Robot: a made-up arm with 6 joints.
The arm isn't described. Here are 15 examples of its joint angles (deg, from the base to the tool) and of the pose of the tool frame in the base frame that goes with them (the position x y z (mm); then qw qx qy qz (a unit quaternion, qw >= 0)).
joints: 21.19 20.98 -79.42 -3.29 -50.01 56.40
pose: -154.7 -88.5 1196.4 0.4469 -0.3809 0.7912 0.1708
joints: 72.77 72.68 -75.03 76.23 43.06 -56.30
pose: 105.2 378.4 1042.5 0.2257 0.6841 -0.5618 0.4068
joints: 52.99 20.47 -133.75 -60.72 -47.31 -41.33
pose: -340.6 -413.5 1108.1 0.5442 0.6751 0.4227 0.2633
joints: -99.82 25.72 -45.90 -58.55 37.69 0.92
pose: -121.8 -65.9 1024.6 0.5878 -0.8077 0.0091 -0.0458
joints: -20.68 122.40 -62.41 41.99 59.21 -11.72
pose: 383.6 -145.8 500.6 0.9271 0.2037 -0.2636 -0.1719
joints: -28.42 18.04 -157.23 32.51 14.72 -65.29
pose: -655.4 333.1 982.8 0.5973 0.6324 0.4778 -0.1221
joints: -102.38 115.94 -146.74 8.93 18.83 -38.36
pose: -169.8 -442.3 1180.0 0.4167 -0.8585 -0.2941 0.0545
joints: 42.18 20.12 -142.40 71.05 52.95 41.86
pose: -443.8 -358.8 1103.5 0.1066 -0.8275 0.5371 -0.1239
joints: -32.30 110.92 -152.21 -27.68 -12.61 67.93
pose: 285.0 -240.9 1249.5 0.0529 0.1958 0.9757 0.0830
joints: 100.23 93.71 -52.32 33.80 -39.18 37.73
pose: -23.8 462.9 717.7 0.5573 0.5814 -0.5912 0.0428
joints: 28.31 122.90 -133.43 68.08 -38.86 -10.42
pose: 522.3 225.4 1026.7 0.2049 0.0938 -0.9008 -0.3711
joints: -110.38 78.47 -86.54 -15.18 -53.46 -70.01
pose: -159.8 -279.0 1107.5 0.2192 -0.8569 0.2128 0.4153
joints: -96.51 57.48 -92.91 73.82 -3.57 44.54
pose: -87.0 -132.4 1224.8 0.3388 0.1980 0.8079 0.4397
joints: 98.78 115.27 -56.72 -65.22 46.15 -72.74
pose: -11.1 463.9 527.0 0.5256 0.0473 -0.1908 -0.8277
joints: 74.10 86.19 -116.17 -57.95 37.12 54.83
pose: 166.4 329.5 1211.1 0.2829 0.2024 -0.9162 0.1989
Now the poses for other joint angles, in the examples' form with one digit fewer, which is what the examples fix.
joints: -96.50 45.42 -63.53 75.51 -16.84 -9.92
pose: -114 -140 1095 0.168 0.641 0.639 0.390
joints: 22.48 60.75 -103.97 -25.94 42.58 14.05
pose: 146 15 1257 0.335 -0.156 -0.908 0.196
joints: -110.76 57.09 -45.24 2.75 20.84 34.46
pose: -185 -225 874 0.281 -0.650 -0.387 -0.590
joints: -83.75 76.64 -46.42 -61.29 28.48 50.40
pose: -73 -346 780 0.685 -0.634 -0.244 -0.265
